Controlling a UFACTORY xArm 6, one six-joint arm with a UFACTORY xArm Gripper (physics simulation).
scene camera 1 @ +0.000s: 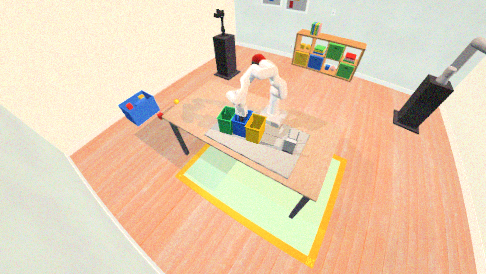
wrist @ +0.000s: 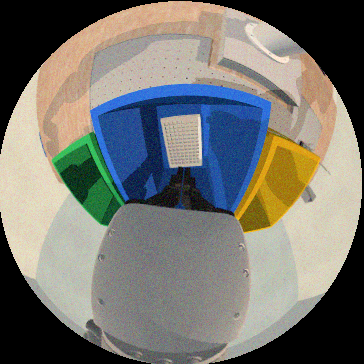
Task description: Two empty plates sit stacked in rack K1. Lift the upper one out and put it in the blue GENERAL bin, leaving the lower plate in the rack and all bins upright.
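Places are measured from the arm's base along level axes (x ahead, y left, z up), in centimetres.
Where they show: gripper, fingertip midpoint: point(scene camera 1: 241, 120) point(wrist: 182, 175); arm's base at its link origin: point(scene camera 1: 272, 112).
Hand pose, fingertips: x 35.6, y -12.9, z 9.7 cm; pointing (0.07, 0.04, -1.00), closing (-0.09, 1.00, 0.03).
Observation:
Each offset is from my fingertips to the top centre of the thing. Level surfaces: height alone.
The blue GENERAL bin {dy -0.4, dx -1.3, dz +5.1 cm} point(scene camera 1: 239, 130) point(wrist: 180, 92) stands upright between the green and yellow bins. A pale plate {dy -0.4, dx -0.6, dz -11.2 cm} point(wrist: 182, 141) with a grid of small wells shows inside the blue bin in the wrist view. My gripper point(scene camera 1: 242, 117) point(wrist: 182, 175) points down into the blue bin's opening, its fingers shut together with nothing between them. The plate shows just beyond the fingertips. A small grey rack-like holder {dy +45.1, dx -8.9, dz +2.0 cm} point(scene camera 1: 289, 145) stands at the right on the board; whether a plate sits in it is too small to tell.
The green bin {dy -13.0, dx +3.5, dz +5.1 cm} point(scene camera 1: 226, 122) point(wrist: 80, 172) and the yellow bin {dy +13.6, dx -1.8, dz +5.1 cm} point(scene camera 1: 255, 130) point(wrist: 290, 175) stand upright, close on either side of the blue bin. They share a grey perforated board {dz -12.9 cm} point(scene camera 1: 260, 152) point(wrist: 145, 60) on the wooden table {dz -14.2 cm} point(scene camera 1: 305, 182). The arm's base point(scene camera 1: 273, 120) stands behind the bins.

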